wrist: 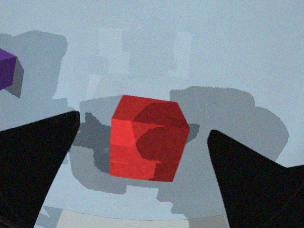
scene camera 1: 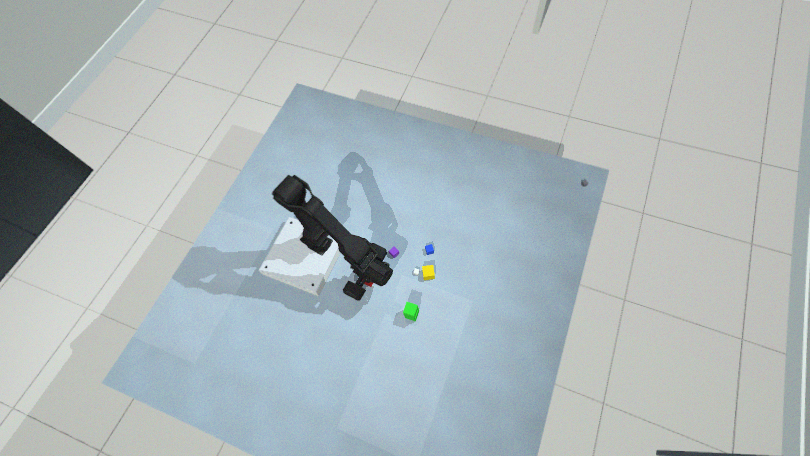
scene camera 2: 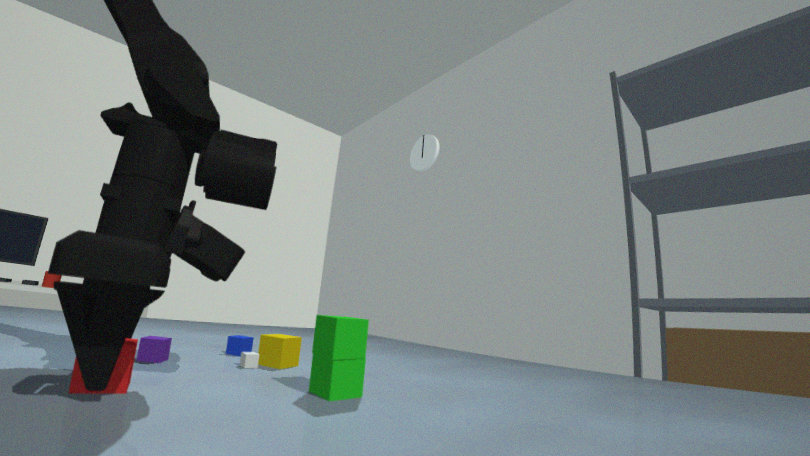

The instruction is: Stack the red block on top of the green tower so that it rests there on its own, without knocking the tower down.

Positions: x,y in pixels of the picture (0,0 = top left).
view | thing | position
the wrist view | my gripper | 145,127
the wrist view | red block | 148,136
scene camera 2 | my gripper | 105,375
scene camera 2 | red block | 119,381
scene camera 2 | yellow block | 279,351
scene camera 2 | purple block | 151,348
